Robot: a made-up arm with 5 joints.
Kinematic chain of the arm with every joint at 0, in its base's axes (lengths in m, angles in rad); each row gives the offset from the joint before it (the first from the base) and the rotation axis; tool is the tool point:
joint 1: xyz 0 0 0.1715 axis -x
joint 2: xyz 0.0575 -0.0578 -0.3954 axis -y
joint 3: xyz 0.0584 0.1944 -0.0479 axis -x
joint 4: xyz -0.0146 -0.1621 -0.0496 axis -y
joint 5: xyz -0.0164 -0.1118 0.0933 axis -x
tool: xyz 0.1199 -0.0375 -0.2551
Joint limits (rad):
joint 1: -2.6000..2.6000
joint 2: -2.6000..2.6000
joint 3: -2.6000..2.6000
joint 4: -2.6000..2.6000
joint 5: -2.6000..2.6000
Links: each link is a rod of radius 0.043 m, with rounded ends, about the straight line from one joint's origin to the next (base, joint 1, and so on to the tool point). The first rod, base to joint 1, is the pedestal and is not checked.
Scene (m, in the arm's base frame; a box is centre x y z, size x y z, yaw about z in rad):
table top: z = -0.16
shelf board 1: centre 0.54 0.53 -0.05 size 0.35 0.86 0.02 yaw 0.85
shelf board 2: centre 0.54 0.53 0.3 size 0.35 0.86 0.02 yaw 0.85
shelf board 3: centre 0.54 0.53 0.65 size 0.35 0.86 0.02 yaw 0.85
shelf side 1: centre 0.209 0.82 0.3 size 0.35 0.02 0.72 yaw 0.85
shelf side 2: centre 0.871 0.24 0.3 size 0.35 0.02 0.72 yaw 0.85
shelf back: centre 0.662 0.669 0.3 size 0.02 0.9 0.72 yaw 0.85
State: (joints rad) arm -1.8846 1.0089 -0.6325 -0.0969 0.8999
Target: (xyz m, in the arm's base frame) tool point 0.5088 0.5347 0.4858
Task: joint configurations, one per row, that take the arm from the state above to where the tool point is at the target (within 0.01 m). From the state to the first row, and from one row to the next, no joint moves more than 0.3 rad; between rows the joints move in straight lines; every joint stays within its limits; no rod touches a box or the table.
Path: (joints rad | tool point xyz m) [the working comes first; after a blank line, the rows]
Joints at the target: -2.2569 0.8473 -0.8051 -0.1497 0.7424
Straight joint move there: touches shelf board 2.

1: -2.0437 1.2498 -0.4742 0.0365 0.7296 | 0.4540 0.4333 0.1354
2: -2.2028 1.4908 -0.3158 0.1698 0.5594 | 0.3815 0.3503 0.1291
3: -2.3618 1.7317 -0.1575 0.3032 0.3891 | 0.2763 0.2959 0.1272
4: -2.4214 1.5294 -0.0505 0.1889 0.1552 | 0.3102 0.3062 0.2108
5: -2.4809 1.3271 0.0564 0.0746 -0.0787 | 0.3255 0.3137 0.3050
6: -2.5405 1.1248 0.1634 -0.0397 -0.3126 | 0.3185 0.3101 0.4003
7: -2.6000 0.9225 0.2703 -0.1540 -0.5465 | 0.2933 0.2894 0.4858
8: -2.5314 0.9075 0.0552 -0.1531 -0.2887 | 0.3370 0.3558 0.4837
9: -2.4628 0.8924 -0.1599 -0.1523 -0.0309 | 0.3825 0.4137 0.4820
10: -2.3942 0.8774 -0.3749 -0.1514 0.2268 | 0.4277 0.4627 0.4815
11: -2.3255 0.8624 -0.5900 -0.1506 0.4846 | 0.4705 0.5029 0.4827
12: -2.2569 0.8473 -0.8051 -0.1497 0.7424 | 0.5088 0.5347 0.4858

